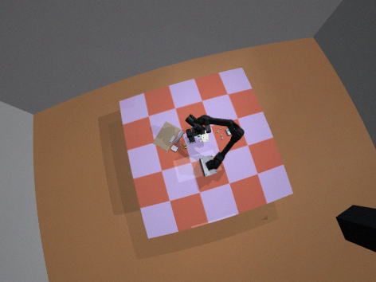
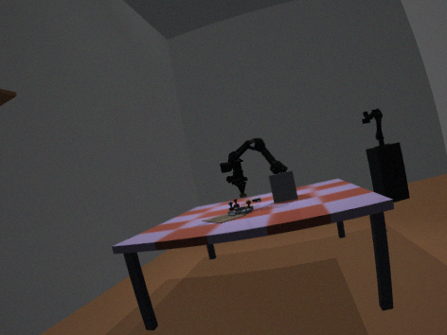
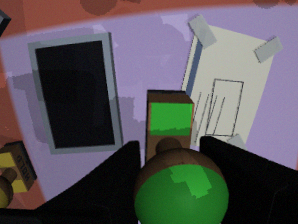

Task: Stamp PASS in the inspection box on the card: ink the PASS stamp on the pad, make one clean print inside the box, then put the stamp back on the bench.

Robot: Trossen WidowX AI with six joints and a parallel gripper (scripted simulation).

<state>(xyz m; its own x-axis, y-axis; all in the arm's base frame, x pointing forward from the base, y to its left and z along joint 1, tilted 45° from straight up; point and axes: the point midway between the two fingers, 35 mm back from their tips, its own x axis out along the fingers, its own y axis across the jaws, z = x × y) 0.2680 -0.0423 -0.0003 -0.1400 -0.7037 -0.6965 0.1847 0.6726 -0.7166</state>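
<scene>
The cream card is 100 mm below my gripper tip, 50 mm to the right of it and 10 mm behind it. From my gripper tip the other things lie so: dark ink pad 90 mm below, 60 mm to the left, 10 mm ahead; then green-topped stamp right at my gripper tip; then blue-topped stamp 90 mm ahead, 80 mm below.
</scene>
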